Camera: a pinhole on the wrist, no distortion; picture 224 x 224 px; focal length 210.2 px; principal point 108.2 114.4 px. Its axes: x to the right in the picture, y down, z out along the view. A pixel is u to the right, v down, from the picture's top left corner.
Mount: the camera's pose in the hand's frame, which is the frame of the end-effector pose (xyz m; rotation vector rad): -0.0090 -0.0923 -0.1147 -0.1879 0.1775 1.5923
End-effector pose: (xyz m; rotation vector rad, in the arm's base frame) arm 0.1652 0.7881 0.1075 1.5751 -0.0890 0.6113
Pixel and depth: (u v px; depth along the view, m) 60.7 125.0 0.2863
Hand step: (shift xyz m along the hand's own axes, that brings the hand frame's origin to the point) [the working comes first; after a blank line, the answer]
In the camera's frame: -0.0647 0.0144 0.2863

-0.0244 -0.0899 0.1788
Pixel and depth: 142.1 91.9 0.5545
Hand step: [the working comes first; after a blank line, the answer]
In the camera's frame: 0.0894 -0.0594 0.5545

0.0423 0.1238 0.4046
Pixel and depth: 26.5 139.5 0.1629
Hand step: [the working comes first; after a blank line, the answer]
In the camera's frame: -0.0633 0.0195 0.1629

-0.0283 -0.1171 0.0583
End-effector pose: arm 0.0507 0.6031 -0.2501 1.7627 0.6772 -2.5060
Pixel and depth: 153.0 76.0 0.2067
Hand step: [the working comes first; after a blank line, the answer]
In the camera's frame: 0.0441 -0.0378 0.2067

0.0255 -0.0009 0.0765
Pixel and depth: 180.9 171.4 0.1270
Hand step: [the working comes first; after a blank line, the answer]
In the camera's frame: 0.0439 0.0344 0.1270

-0.0459 -0.0214 -0.0013
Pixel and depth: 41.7 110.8 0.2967
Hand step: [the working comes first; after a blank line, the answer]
In the camera's frame: -0.0939 -0.0051 0.2967

-0.0042 -0.1153 0.1956
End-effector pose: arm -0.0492 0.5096 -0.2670 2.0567 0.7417 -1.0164
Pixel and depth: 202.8 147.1 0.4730
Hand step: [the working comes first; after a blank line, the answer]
In the camera's frame: 0.2129 0.0736 0.4730

-0.0932 0.2212 0.2965
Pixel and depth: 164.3 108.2 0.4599
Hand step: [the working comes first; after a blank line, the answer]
In the camera's frame: 0.1227 -0.0136 0.4599

-0.0035 0.1331 0.3047
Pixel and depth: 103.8 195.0 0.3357
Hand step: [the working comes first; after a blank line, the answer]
In the camera's frame: -0.0070 0.1287 0.3357

-0.1408 -0.0259 0.2132
